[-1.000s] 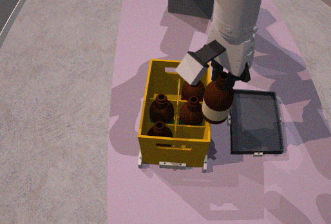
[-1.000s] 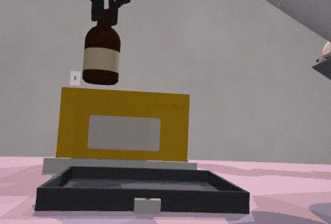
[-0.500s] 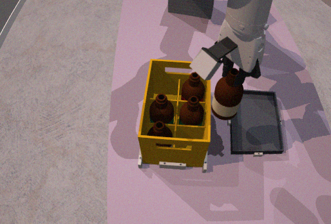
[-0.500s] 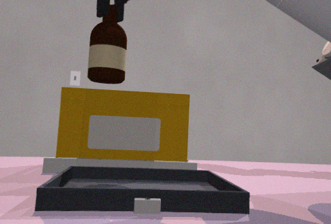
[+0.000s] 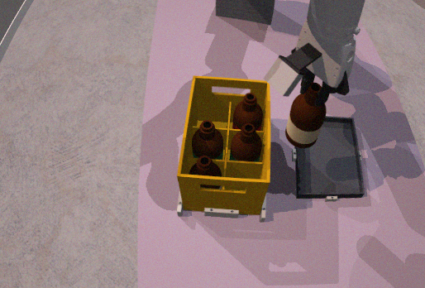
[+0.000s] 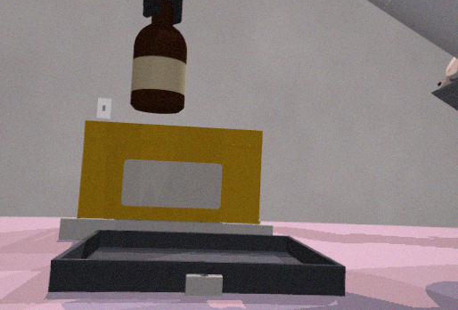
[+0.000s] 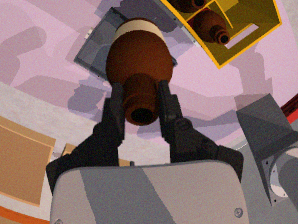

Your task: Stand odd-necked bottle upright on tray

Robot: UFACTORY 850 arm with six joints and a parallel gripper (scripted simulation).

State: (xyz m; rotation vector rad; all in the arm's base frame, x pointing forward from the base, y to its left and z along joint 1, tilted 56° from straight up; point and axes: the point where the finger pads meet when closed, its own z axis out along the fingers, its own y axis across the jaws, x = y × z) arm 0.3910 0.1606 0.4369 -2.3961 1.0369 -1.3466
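Now: the tray 40 mm behind my hand, 130 mm to the left of it and 320 mm below it. The rest, counted from my hand: yellow crate (50 mm behind, 150 mm to the right, 250 mm below); then bottle (130 mm behind, 90 mm to the right, 250 mm below).
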